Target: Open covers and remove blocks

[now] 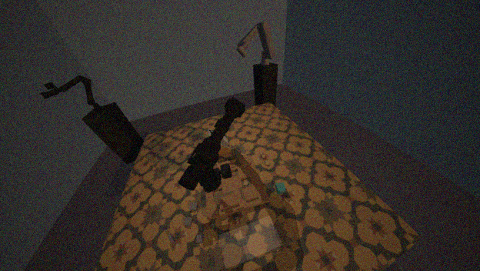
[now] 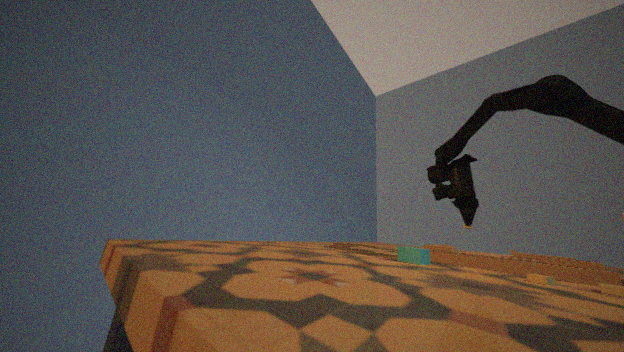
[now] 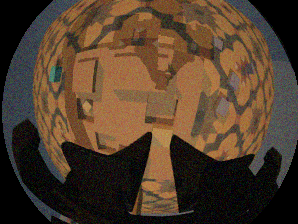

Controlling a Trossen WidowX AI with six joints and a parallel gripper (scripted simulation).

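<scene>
The tan puzzle board is 11 cm to the left of my gripper tip, 8 cm below it and 2 cm behind it. From my gripper tip the other things lie so: teal block: 29 cm to the left, 13 cm ahead, 8 cm below.
</scene>
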